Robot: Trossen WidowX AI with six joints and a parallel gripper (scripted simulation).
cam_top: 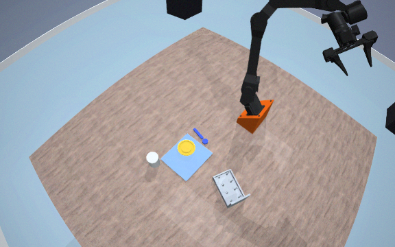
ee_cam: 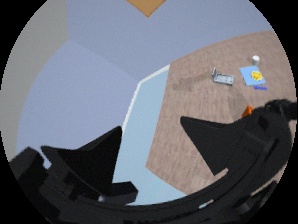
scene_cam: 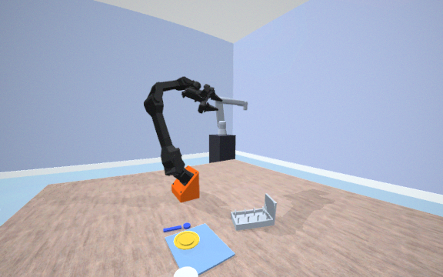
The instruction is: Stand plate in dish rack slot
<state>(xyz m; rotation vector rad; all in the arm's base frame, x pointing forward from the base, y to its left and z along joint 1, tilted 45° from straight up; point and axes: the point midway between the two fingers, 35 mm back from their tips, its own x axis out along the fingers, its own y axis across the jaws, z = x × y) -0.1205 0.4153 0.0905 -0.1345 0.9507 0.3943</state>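
Right now my gripper tip is 390 mm short of the yellow plate, 380 mm to the left of it and 410 mm above it. From my gripper tip the other things lie so: grey dish rack: 410 mm ahead, 160 mm to the right, 400 mm below; blue spoon: 310 mm ahead, 370 mm to the right, 420 mm below; light blue mat: 410 mm ahead, 360 mm to the right, 420 mm below.
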